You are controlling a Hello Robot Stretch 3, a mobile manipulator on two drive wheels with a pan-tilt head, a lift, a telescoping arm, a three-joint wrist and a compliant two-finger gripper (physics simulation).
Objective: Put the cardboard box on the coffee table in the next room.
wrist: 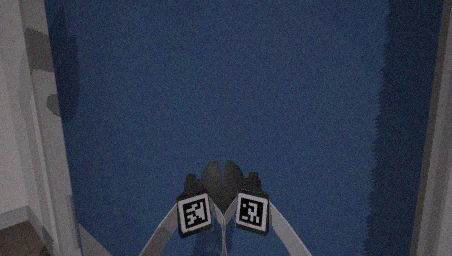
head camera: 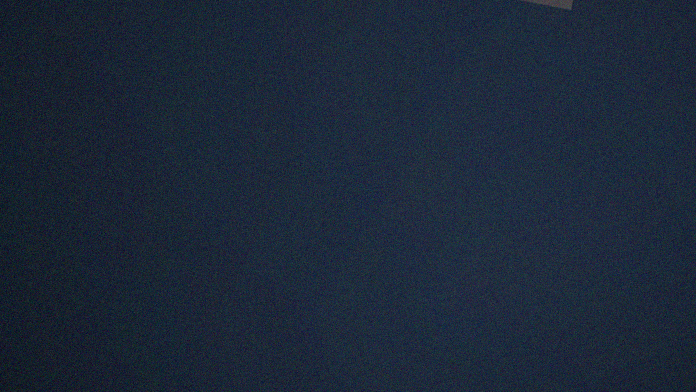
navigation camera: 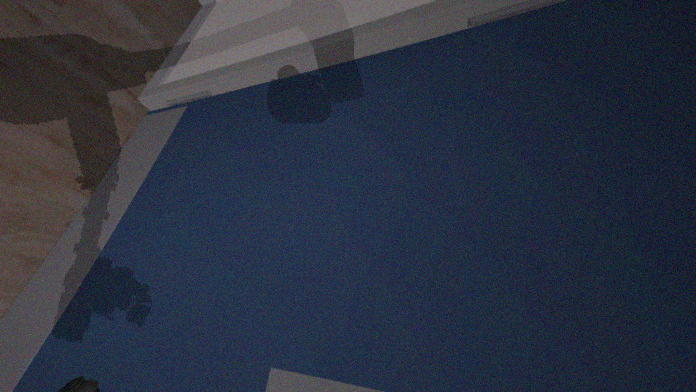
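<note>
My gripper [wrist: 222, 177] shows at the lower middle of the wrist view. Its two dark rounded fingertips are together, and no object shows between them. It is in front of a large flat blue door [head camera: 350, 210] [navigation camera: 400, 210] [wrist: 225, 90], which fills most of all three views. The distance from the fingertips to the door is hard to tell. The cardboard box and the coffee table do not show in these views.
A pale door frame [navigation camera: 415, 30] [wrist: 432, 165] borders the blue surface. Wooden floor [navigation camera: 30, 200] [wrist: 22, 242] shows at the left. A pale grey panel [head camera: 555, 2] [navigation camera: 310, 384] is partly in view on the door. Shadows of the robot fall on the frame and door.
</note>
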